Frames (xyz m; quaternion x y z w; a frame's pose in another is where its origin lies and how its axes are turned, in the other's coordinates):
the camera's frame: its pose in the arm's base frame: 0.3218 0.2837 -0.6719 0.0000 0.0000 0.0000 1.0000
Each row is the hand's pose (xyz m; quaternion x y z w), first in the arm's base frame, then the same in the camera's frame.
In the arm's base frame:
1: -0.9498 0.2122 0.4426 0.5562 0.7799 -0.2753 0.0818
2: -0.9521 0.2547 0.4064 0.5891 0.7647 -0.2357 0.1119
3: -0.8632 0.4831 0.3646 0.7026 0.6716 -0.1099 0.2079
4: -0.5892 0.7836 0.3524 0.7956 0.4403 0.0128 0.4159
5: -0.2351 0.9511 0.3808 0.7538 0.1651 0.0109 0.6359
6: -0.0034 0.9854 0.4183 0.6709 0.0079 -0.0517 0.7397
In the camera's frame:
1: -1.2716 -0.0715 1.1145 0.5562 0.7799 -0.2753 0.0818
2: -1.2739 -0.0290 1.0783 0.5891 0.7647 -0.2357 0.1119
3: -1.1850 0.1994 1.0365 0.7026 0.6716 -0.1099 0.2079
4: -0.9110 0.4999 1.0243 0.7956 0.4403 0.0128 0.4159
5: -0.5569 0.6674 1.0527 0.7538 0.1651 0.0109 0.6359
6: -0.3252 0.7017 1.0902 0.6709 0.0079 -0.0517 0.7397

